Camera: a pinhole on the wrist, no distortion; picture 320 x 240 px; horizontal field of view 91.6 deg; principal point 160.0 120.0 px. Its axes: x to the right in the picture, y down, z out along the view. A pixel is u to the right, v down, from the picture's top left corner.
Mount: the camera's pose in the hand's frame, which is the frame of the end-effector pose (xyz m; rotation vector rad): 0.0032 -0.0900 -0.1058 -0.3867 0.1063 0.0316
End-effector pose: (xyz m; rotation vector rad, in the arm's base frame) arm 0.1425 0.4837 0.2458 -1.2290 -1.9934 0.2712
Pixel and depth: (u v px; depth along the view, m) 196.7 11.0 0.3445
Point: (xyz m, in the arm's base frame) -0.2165 0.5576 0.2067
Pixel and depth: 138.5 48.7 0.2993
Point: -0.0850 0.4743 0.1460
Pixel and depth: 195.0 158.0 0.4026
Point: 0.0624 0.7132 0.0770
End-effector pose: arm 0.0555 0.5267 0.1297 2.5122 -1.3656 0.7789
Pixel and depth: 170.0 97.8 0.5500
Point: 0.2140 0.2648 -0.1851
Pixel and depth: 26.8 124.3 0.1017
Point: 0.0626 0.6098 0.0988
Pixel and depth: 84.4 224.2 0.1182
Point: 0.0052 0.5531 0.1202
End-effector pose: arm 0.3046 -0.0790 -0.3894 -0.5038 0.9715 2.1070
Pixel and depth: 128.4 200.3 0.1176
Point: 0.3052 -0.1028 -0.3882
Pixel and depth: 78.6 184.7 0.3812
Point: 0.2508 -0.0821 -0.0619
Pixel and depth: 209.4 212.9 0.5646
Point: -0.1816 0.0413 -0.1438
